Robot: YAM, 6 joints.
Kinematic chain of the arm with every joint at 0, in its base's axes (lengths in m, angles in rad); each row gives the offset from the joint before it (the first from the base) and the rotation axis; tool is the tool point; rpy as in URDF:
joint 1: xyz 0 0 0.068 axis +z
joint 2: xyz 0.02 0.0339 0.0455 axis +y
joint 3: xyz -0.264 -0.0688 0 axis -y
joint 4: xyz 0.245 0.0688 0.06 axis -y
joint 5: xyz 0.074 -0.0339 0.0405 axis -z
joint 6: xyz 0.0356 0 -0.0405 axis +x
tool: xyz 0 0 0 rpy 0 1.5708 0
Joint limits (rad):
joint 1: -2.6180..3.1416
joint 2: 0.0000..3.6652
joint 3: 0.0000..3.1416
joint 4: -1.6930..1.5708
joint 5: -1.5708..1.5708
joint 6: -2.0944..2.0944
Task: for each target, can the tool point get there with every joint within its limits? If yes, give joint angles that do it. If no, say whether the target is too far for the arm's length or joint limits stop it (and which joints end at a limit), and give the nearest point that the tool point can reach.
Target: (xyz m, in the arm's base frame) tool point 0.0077 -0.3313 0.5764
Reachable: yes | joints -1.4892 1.8558 2.0493 1.3029 0.5755 -1.5042
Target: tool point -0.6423 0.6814 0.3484
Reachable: no: too far | nearest point -0.4296 0.4557 0.2689 | short by 0.320 m
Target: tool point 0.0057 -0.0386 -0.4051
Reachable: no: joint limits stop it (at a limit: joint 2) | nearest point 0.0111 -0.0753 -0.3366 | short by 0.078 m
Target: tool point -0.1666 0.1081 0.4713
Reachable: yes | joints -0.6582 0.3694 2.0023 -1.4266 0.4795 -1.7016
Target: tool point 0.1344 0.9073 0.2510
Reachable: no: too far | nearest point 0.0936 0.6317 0.2083 | short by 0.282 m
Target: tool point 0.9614 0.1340 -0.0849
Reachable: no: too far | nearest point 0.6266 0.0873 -0.0144 | short by 0.345 m
